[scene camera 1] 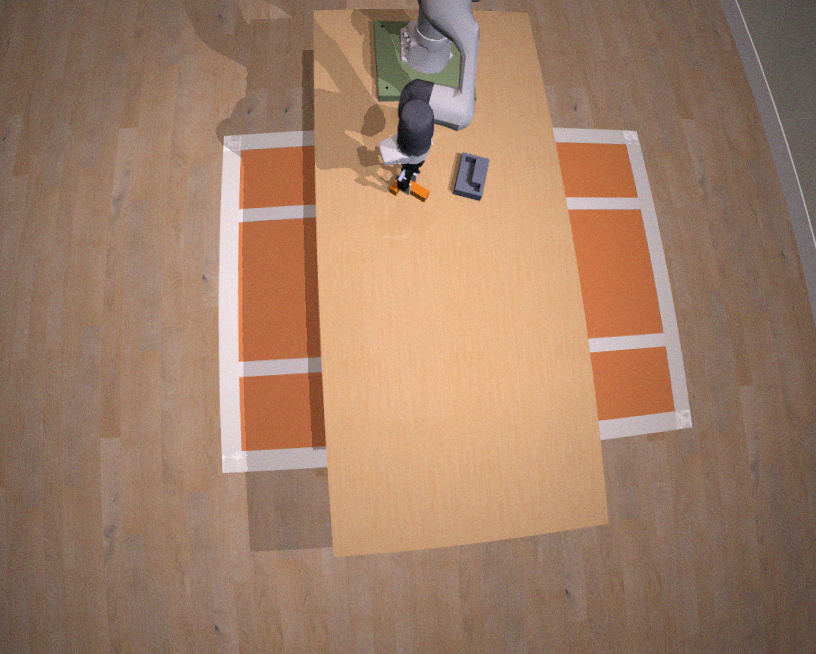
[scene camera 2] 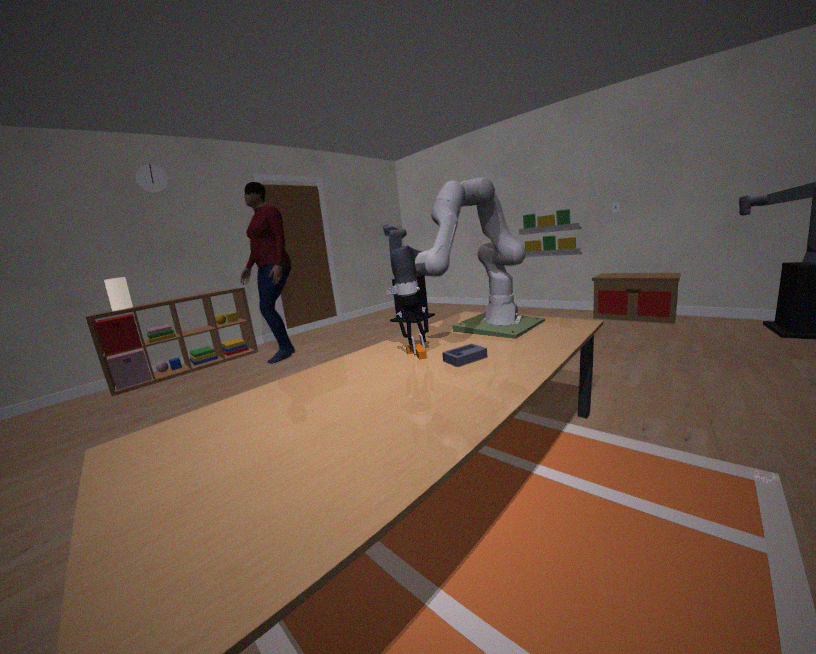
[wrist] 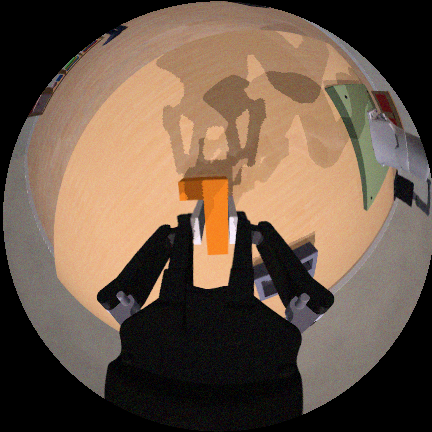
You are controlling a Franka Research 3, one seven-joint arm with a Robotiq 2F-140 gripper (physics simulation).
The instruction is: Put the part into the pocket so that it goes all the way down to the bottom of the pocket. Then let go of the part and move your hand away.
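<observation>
The orange L-shaped part (scene camera 1: 420, 193) (scene camera 2: 420, 352) (wrist: 216, 215) is at the table's far end, with its short arm pointing left at the top in the wrist view. My gripper (scene camera 1: 406, 185) (scene camera 2: 417, 345) (wrist: 215, 206) points down and is shut on the part's long arm, one pad on each side. Whether the part touches the table is hard to tell. The grey-blue block (scene camera 1: 461, 175) (scene camera 2: 464, 359) (wrist: 300, 251) with the L-shaped pocket lies to the right of the part in scene camera 1, apart from it. The right finger linkage partly covers it in the wrist view.
The arm stands on a green base plate (scene camera 1: 388, 74) (scene camera 2: 497, 329) (wrist: 375, 180) at the far end of the wooden table (scene camera 1: 449, 340) (scene camera 2: 306, 449). A person (scene camera 2: 267, 238) in a red top stands beyond the table, near a door and a low shelf unit.
</observation>
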